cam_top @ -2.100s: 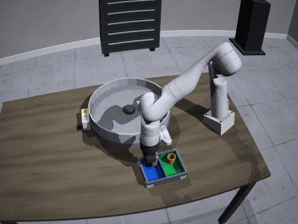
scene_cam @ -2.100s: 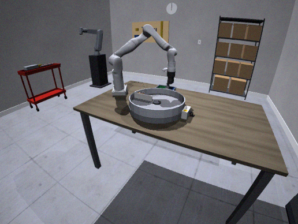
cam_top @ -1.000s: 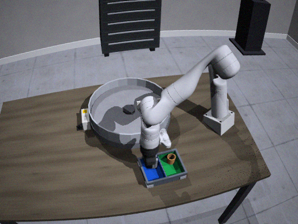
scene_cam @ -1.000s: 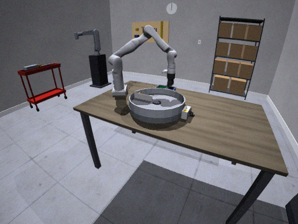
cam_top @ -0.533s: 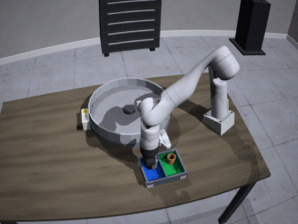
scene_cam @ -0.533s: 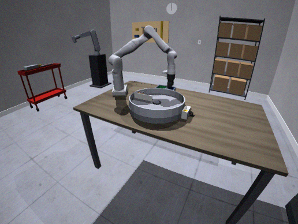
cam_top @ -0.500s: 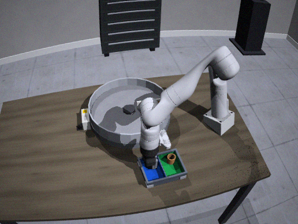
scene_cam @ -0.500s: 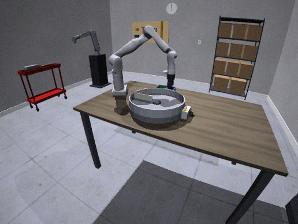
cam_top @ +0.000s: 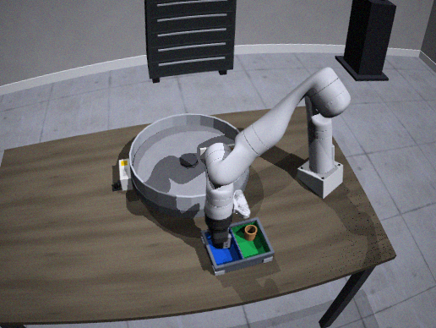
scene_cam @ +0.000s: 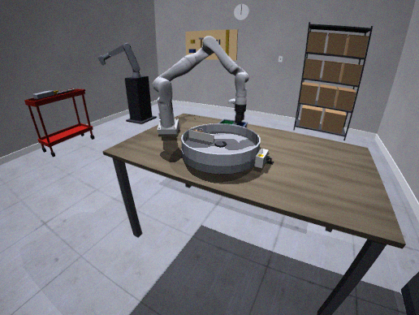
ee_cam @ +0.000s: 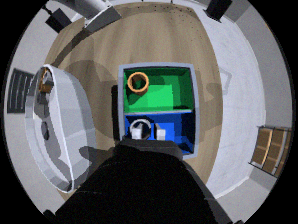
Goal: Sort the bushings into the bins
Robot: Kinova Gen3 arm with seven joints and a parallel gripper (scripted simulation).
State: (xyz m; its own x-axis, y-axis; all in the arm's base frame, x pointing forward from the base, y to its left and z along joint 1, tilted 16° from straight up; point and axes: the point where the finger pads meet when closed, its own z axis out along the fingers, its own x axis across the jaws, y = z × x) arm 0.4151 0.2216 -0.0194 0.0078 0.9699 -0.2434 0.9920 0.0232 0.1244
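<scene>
My hand is 3 cm past the two-part bin, 2 cm to the right of it and 2 cm above it. From my hand the other things lie so: grey turntable: 5 cm ahead, 35 cm to the right, 1 cm above.
</scene>
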